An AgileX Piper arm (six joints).
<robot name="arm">
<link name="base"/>
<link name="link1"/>
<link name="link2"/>
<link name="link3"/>
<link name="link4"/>
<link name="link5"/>
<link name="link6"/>
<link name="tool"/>
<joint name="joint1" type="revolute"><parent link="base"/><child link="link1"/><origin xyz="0.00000 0.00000 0.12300"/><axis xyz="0 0 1"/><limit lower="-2.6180" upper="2.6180"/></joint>
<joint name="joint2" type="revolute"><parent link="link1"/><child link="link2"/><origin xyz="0.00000 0.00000 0.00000"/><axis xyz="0 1 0"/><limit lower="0.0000" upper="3.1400"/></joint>
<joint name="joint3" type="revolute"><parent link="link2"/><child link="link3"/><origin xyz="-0.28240 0.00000 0.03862"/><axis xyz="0 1 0"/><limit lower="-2.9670" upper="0.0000"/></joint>
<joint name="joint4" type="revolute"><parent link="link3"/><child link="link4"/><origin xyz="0.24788 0.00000 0.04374"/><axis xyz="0.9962 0 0.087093"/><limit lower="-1.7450" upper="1.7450"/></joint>
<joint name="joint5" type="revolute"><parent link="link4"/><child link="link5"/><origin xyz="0.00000 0.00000 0.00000"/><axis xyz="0 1 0"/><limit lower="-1.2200" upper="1.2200"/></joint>
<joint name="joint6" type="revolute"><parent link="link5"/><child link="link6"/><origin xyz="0.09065 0.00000 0.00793"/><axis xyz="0.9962 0 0.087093"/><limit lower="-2.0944" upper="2.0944"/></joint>
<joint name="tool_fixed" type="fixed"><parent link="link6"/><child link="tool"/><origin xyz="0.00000 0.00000 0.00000" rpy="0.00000 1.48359 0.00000"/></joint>
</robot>
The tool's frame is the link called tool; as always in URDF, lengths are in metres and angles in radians.
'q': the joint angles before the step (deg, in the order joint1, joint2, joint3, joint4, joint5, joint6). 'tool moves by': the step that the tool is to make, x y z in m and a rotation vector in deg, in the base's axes. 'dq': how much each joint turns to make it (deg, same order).
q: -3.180 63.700 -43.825 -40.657 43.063 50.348
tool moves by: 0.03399 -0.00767 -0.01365 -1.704 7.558 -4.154
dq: 0.000 10.463 -5.532 -2.489 4.947 2.430
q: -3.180 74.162 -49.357 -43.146 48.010 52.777
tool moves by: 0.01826 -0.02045 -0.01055 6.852 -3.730 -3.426
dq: -6.539 4.493 -2.151 6.496 -7.563 -1.182
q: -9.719 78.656 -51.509 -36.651 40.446 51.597
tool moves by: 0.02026 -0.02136 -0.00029 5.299 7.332 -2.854
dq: -4.595 6.911 -8.738 10.839 7.140 -11.155
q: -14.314 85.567 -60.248 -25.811 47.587 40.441
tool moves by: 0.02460 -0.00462 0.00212 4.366 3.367 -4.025
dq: -0.169 6.188 -8.468 4.732 7.082 -0.405
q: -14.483 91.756 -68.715 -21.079 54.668 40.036
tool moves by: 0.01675 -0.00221 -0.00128 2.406 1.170 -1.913
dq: -0.001 3.934 -4.949 2.384 2.996 0.243
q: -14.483 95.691 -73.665 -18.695 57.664 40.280
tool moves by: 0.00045 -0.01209 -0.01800 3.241 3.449 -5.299
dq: -2.300 3.092 -0.392 2.052 2.079 1.873
